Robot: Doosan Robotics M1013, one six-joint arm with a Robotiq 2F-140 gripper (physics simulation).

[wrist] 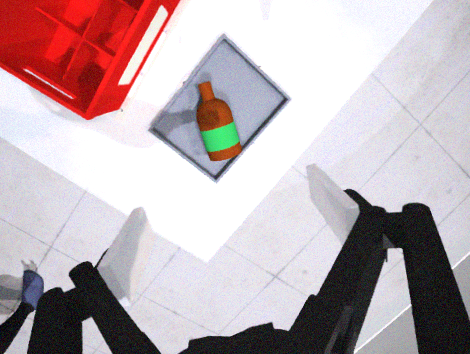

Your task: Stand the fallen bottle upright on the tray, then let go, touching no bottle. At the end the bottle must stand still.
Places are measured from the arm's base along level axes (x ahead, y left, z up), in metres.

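Pixels of known places: gripper, fingertip midpoint: (227, 203).
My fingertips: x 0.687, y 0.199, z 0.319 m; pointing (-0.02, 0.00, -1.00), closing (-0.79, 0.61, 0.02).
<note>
Behind a point stands the place of what it marks.
An orange-brown bottle (210, 112) {z -0.031, x 0.676, y 0.165 m} with a green label lies on its side in the grey tray (255, 85) {z -0.102, x 0.578, y 0.211 m}. Its neck points to the upper left of the view and its base is near the tray's lower right rim. My gripper (227, 203) {z 0.319, x 0.687, y 0.199 m} is wide open and empty. Its two pale fingertips are lower in the view than the bottle, one to the left and one to the right, apart from it. How high the fingertips are above the table is hard to tell.
A red crate (104, 94) {z 0.052, x 0.748, y 0.010 m} with compartments stands at the upper left, beside the tray. The white table (320, 55) {z -0.107, x 0.442, y 0.282 m} has edges running along the lower left and the right, with the tiled floor (275, 300) beyond. A blue and black object (33, 289) shows at the lower left.
</note>
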